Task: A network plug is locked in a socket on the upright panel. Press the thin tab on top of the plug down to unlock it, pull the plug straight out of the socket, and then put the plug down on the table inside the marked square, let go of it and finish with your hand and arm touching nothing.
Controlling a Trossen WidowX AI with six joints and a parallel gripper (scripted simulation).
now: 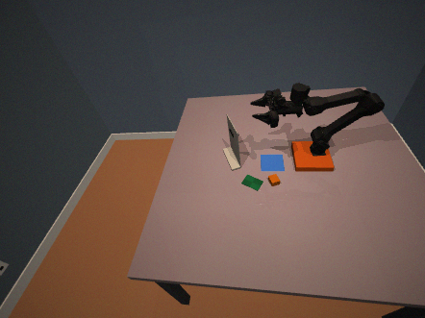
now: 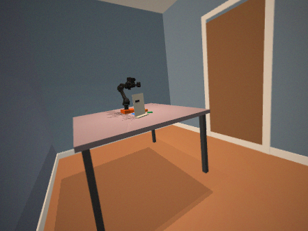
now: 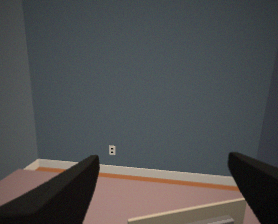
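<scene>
Now: gripper tip 8 cm short of the grey network plug, 6 cm to the left of it and 19 cm above it. The rest, counted from my gripper tip: small orange block (9 cm behind, 13 cm to the left, 35 cm below); blue marked square (10 cm behind, 36 cm below); upright panel (10 cm ahead, 6 cm to the right, 25 cm below).
</scene>
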